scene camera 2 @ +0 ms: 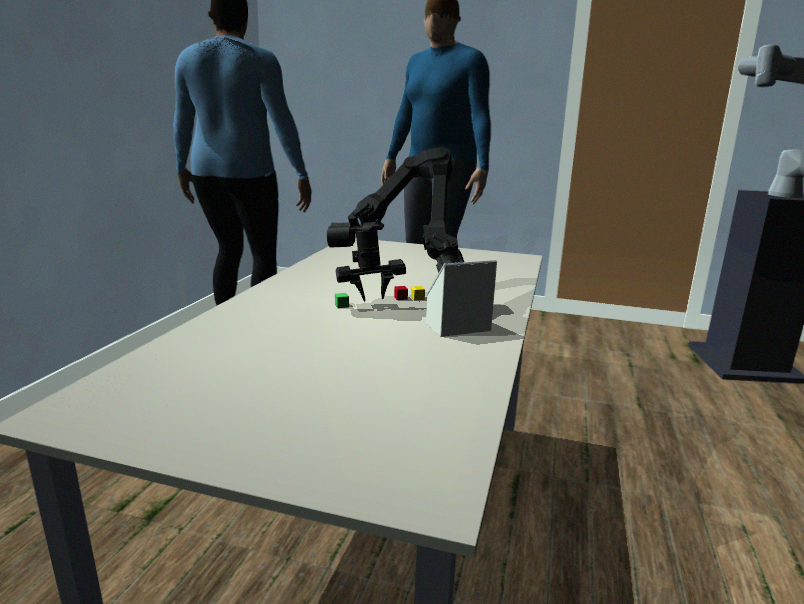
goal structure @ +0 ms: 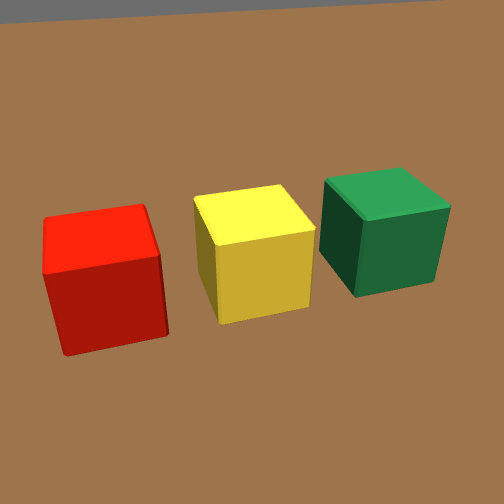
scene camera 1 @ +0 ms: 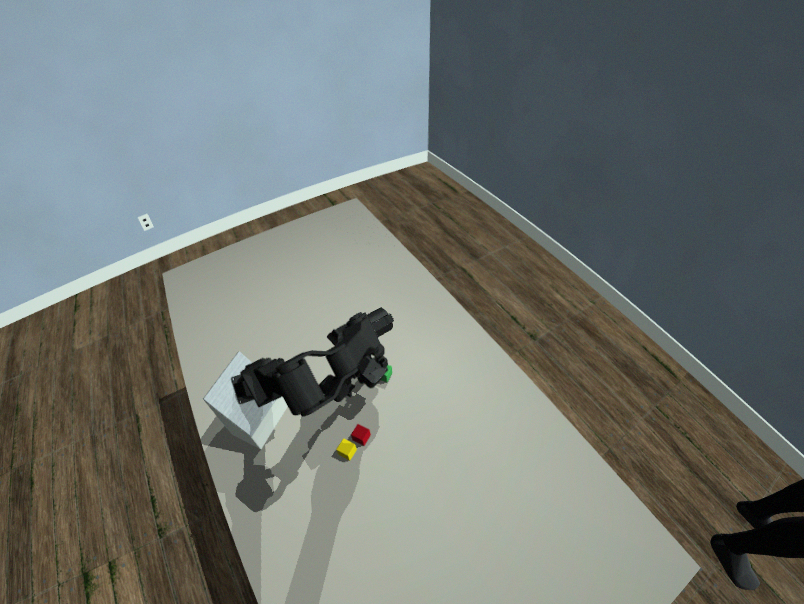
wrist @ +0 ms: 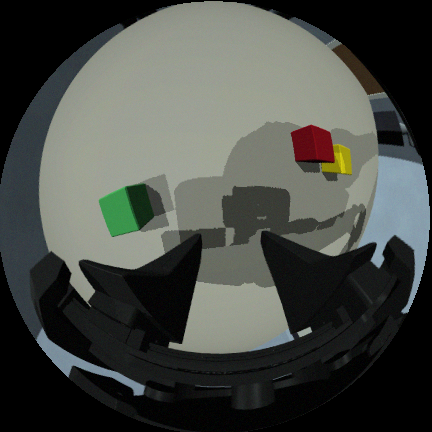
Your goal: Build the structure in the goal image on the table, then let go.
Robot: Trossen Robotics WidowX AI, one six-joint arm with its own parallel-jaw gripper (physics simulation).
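Frame: origin at the arm's base, x ahead, y down, z left, level; metres.
Where they show: gripper, fingertip midpoint: (scene camera 2: 373, 299) (scene camera 1: 355, 389) (wrist: 231, 237); arm's base, link origin: (scene camera 2: 455, 276) (scene camera 1: 247, 387).
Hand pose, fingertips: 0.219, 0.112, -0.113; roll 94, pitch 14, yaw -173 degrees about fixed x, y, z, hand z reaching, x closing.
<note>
Each offset is from my fingertips to the top centre of the thing, as dx, dy, dz. Level surfaces: height alone.
A green cube {+0.090, -0.008, -0.006} (scene camera 1: 388, 373) (scene camera 2: 341, 300) (wrist: 123, 211) lies on the table {dy +0.025} (scene camera 1: 493, 481) (scene camera 2: 292, 403) (wrist: 165, 90). A red cube {-0.068, -0.008, -0.102} (scene camera 1: 361, 434) (scene camera 2: 401, 293) (wrist: 313, 144) and a yellow cube {-0.117, -0.008, -0.109} (scene camera 1: 346, 449) (scene camera 2: 417, 293) (wrist: 341, 160) lie close together on the table; whether they touch is hard to tell. My gripper (scene camera 2: 373, 299) (wrist: 231, 237) is open and empty, with its fingertips a little above the table between the green cube and the red cube. In scene camera 1 the fingers are mostly hidden under the arm.
A pale wedge-shaped block (scene camera 1: 237, 396) (scene camera 2: 467, 297) stands at the arm's base, near the table's edge. Two people (scene camera 2: 224, 110) (scene camera 2: 448, 97) stand beyond the table. A grey robot arm (scene camera 2: 789, 172) stands on a dark pedestal (scene camera 2: 753, 279) at the right.
</note>
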